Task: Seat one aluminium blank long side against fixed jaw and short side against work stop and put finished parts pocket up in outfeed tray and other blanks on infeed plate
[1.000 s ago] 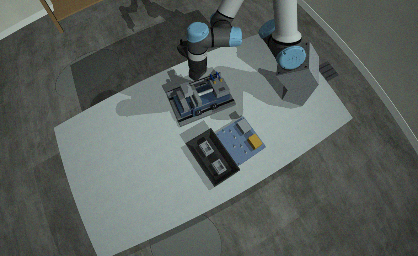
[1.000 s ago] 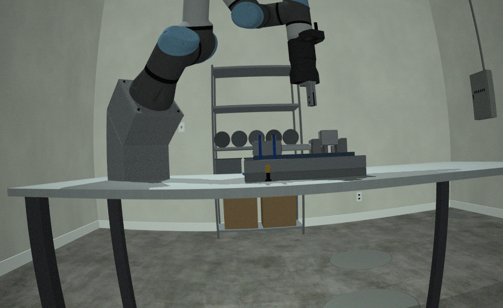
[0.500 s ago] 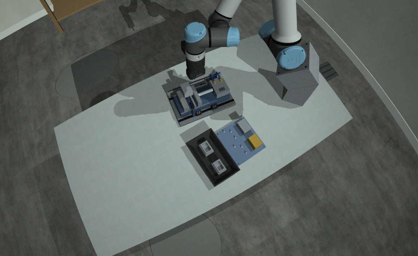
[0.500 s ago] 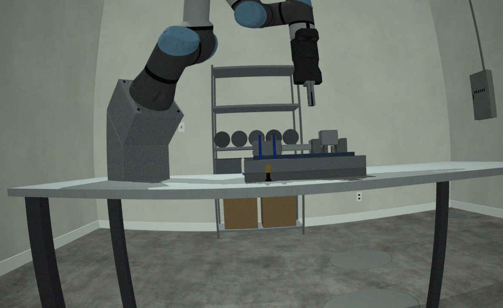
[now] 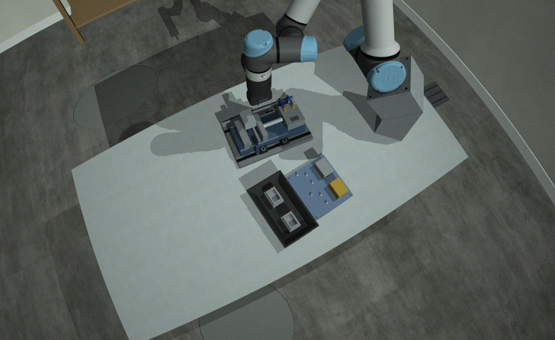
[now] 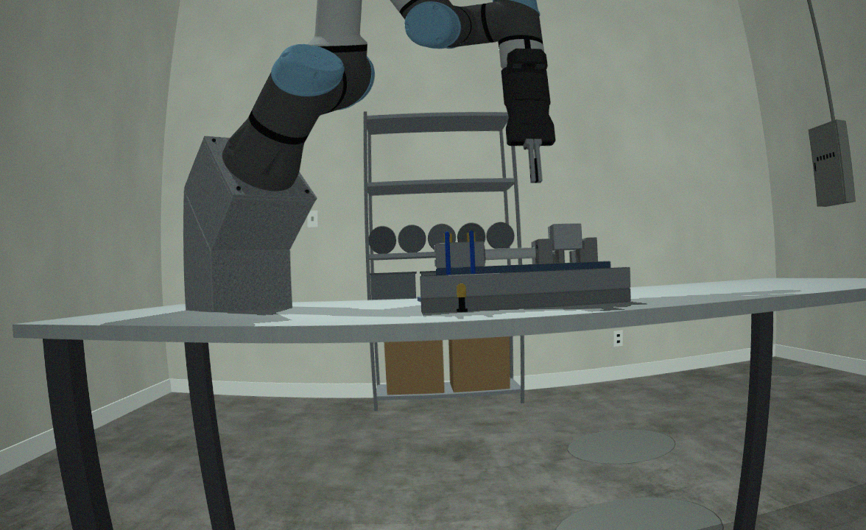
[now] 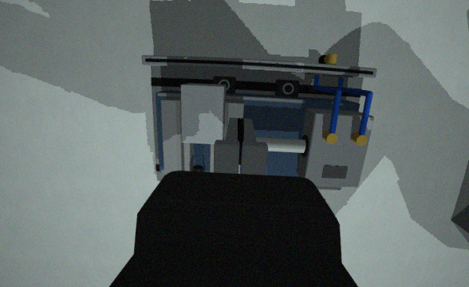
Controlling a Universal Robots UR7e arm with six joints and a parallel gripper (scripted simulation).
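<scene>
My hand is 40 mm past the piston rod, 40 mm to the right of it and 120 mm above it. From my hand the other things lie so: fixed jaw (80 mm ahead, 30 mm to the left, 120 mm below); then vise (20 mm behind, 40 mm to the left, 160 mm below); then hose block (110 mm behind, 50 mm to the left, 120 mm below).
</scene>
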